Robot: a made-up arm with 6 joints.
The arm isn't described. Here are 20 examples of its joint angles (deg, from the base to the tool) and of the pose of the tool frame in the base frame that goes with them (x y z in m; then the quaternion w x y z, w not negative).
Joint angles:
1: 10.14 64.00 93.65 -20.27 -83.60 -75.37
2: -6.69 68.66 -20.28 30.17 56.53 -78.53
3: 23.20 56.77 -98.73 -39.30 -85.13 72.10
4: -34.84 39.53 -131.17 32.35 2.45 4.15
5: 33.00 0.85 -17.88 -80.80 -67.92 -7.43
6: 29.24 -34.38 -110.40 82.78 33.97 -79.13
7: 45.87 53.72 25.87 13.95 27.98 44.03
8: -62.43 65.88 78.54 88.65 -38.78 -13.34
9: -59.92 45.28 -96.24 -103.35 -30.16 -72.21
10: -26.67 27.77 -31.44 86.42 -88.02 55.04
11: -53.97 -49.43 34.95 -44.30 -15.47 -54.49
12: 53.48 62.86 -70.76 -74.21 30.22 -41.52
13: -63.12 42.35 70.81 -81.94 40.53 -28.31
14: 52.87 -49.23 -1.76 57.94 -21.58 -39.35
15: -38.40 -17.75 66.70 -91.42 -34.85 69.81
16: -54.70 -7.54 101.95 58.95 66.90 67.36
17: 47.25 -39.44 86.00 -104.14 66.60 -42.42
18: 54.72 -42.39 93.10 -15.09 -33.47 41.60
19: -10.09 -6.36 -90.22 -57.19 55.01 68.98
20: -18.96 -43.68 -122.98 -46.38 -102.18 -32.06
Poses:
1: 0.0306 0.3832 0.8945 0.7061 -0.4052 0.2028 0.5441
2: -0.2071 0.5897 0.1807 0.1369 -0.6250 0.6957 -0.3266
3: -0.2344 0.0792 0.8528 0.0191 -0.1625 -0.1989 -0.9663
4: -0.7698 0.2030 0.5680 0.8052 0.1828 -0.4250 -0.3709
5: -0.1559 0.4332 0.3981 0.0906 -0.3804 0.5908 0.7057
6: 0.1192 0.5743 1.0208 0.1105 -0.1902 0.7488 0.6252
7: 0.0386 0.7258 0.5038 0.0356 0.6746 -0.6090 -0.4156
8: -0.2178 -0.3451 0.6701 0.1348 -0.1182 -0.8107 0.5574
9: 0.2123 -0.3107 0.7588 0.4387 0.5684 0.0398 0.6949
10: -0.3467 0.1245 0.6180 0.5182 -0.0136 -0.7178 0.4648
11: -0.3501 0.4852 1.1146 0.2206 -0.3434 0.3455 0.8450
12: -0.8834 0.1445 0.7280 0.9016 0.3027 -0.3062 -0.0413
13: -0.1547 0.6683 0.1187 0.1754 -0.7762 0.5555 -0.2412
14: -0.4315 -0.0264 0.9769 0.8591 -0.0978 -0.2892 0.4108
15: -0.3713 0.3600 0.6966 0.0102 0.6871 0.2713 -0.6739
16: -0.6483 -0.2547 0.9566 0.6403 -0.6387 -0.2229 0.3638
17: 0.6466 0.1645 0.4702 0.0231 0.1753 0.9752 0.1328
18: -0.1795 0.2535 0.9740 0.8013 -0.4916 0.0244 -0.3402
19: -0.7019 -0.3034 0.5864 0.9828 0.1383 0.0026 0.1222
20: -0.3683 0.0764 0.4808 0.6366 0.2965 -0.2931 -0.6488
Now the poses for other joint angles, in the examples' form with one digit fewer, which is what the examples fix.
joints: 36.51 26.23 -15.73 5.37 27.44 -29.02
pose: 0.064 0.807 0.434 0.106 -0.465 0.835 0.275
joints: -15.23 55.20 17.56 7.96 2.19 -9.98
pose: -0.481 0.645 0.467 0.058 -0.834 0.396 0.380
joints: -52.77 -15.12 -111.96 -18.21 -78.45 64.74
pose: -0.107 -0.048 0.670 0.619 -0.190 0.269 -0.713
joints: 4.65 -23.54 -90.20 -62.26 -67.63 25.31
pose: -0.413 0.108 0.619 0.521 0.326 -0.016 -0.789
